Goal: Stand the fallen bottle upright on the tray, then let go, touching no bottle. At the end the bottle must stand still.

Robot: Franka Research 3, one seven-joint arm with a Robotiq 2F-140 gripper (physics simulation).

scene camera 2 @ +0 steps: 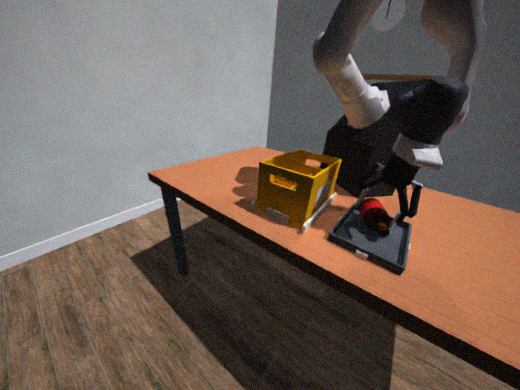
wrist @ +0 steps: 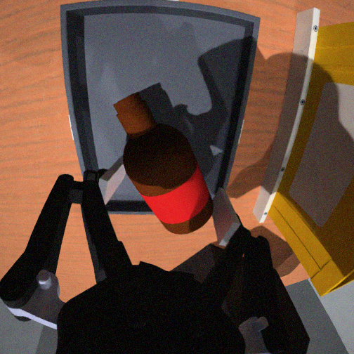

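Observation:
The brown bottle (scene camera 2: 372, 214) (wrist: 165, 170) with a red label lies on its side over the dark grey tray (scene camera 2: 385, 245) (wrist: 115, 50). In the wrist view its capped neck points to the upper left, and its base reaches over the tray's near rim. My gripper (scene camera 2: 381, 210) (wrist: 171, 182) is shut on the bottle, with one fingertip pad on each side of its body near the label. How far the bottle's underside touches the tray is hidden.
A yellow crate (scene camera 2: 285, 192) (wrist: 332, 260) stands on the orange wooden table (scene camera 2: 460, 260) (wrist: 30, 100), beside the tray. A pale strip (scene camera 2: 318, 212) (wrist: 295, 120) runs along the crate's base on the tray side. The front table edge runs close before the tray.

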